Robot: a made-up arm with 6 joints. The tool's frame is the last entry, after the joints.
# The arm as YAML. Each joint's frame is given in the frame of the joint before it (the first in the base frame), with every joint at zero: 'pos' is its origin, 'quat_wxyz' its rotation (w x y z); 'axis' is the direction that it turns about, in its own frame. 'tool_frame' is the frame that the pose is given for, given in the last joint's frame.
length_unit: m
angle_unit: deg
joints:
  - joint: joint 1
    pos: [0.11, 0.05, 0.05]
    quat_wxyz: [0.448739, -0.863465, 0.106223, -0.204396]
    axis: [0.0, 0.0, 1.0]
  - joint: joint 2
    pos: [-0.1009, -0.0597, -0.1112]
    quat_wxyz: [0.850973, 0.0, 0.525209, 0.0]
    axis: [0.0, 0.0, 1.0]
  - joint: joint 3
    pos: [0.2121, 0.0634, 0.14]
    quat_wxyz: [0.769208, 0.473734, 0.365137, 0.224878]
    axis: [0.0, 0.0, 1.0]
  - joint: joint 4
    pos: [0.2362, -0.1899, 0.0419]
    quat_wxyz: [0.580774, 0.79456, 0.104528, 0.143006]
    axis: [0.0, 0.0, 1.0]
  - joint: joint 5
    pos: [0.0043, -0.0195, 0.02]
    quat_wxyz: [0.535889, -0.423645, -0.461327, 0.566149]
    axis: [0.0, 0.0, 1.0]
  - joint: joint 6
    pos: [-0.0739, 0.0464, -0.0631]
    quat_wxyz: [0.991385, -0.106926, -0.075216, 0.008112]
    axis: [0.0, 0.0, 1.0]
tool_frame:
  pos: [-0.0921, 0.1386, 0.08]
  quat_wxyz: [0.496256, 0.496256, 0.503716, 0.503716]
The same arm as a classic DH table. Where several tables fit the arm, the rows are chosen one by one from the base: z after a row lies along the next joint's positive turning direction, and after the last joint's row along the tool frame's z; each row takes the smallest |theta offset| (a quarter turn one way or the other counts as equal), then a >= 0, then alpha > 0; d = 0 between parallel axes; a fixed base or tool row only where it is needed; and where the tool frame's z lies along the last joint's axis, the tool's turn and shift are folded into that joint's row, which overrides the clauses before.
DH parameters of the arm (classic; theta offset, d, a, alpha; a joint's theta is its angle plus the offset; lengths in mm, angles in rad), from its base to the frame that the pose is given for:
base (fixed): -0.5498 109.9 67.7 -2.1103
joint 1: 1.2658 56.1 -59.7 1.1059
joint 2: -0.6297 -12.7 176.1 1.2823
joint 3: 0 259.8 151 1.8593
joint 4: -1.3902 294.8 19.8 1.3537
joint 5: 0.6061 -366.9 33.1 0.2622
joint 6: 0.9809 391.5 -140 -1.5708
tool (fixed): 3.1416 -90 0 0

